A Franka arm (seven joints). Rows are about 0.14 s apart.
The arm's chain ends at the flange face. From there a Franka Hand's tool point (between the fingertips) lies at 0.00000 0.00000 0.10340 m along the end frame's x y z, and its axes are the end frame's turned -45 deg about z.
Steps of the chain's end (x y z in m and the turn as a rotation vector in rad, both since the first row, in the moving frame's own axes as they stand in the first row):
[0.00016 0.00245 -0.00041 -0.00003 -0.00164 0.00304]
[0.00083 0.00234 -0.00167 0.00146 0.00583 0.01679]
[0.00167 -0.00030 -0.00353 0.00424 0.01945 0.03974]
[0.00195 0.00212 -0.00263 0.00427 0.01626 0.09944]
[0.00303 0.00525 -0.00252 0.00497 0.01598 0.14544]
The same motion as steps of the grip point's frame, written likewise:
[-0.00174 0.00173 -0.00041 0.00114 -0.00118 0.00304]
[-0.00054 0.00257 -0.00167 -0.00309 0.00515 0.01679]
[0.00310 0.00211 -0.00355 -0.01076 0.01675 0.03974]
[0.00133 0.00383 -0.00264 -0.00848 0.01452 0.09944]
[-0.00010 0.00677 -0.00253 -0.00779 0.01481 0.14544]

